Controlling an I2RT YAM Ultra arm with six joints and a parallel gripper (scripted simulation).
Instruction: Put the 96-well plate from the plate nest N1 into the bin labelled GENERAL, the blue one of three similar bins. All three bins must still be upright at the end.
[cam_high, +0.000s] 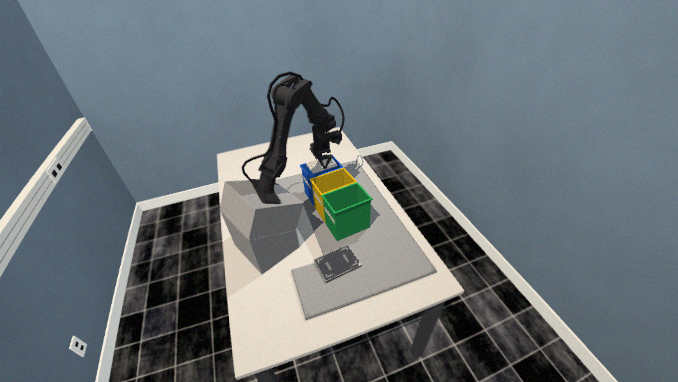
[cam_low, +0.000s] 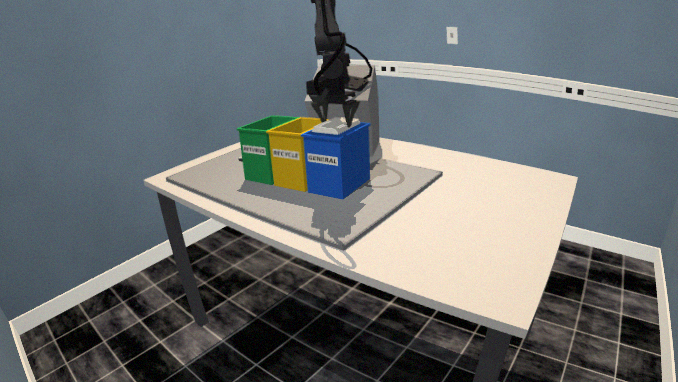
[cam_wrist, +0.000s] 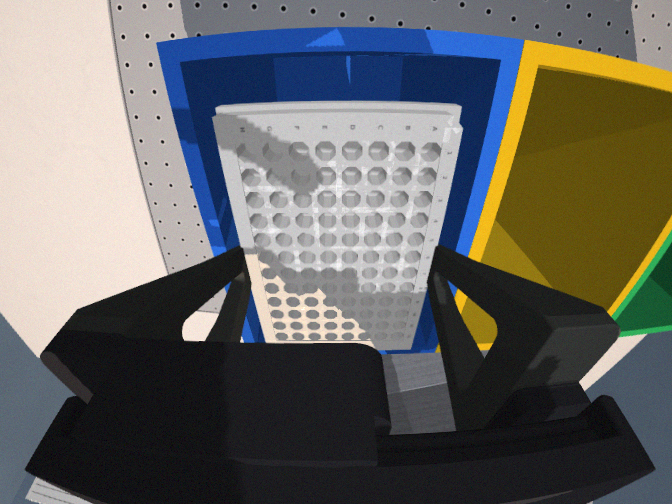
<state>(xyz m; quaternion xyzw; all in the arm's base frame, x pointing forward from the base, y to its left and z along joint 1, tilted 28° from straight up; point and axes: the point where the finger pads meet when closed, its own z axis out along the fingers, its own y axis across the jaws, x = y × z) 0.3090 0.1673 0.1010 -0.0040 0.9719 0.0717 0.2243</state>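
My gripper is now 10 mm above the white 96-well plate. From my hand the other things lie so: green returns bin 10 mm ahead, 260 mm to the right, 110 mm below; then yellow recycle bin 130 mm to the right, 110 mm below; then blue general bin 110 mm below.
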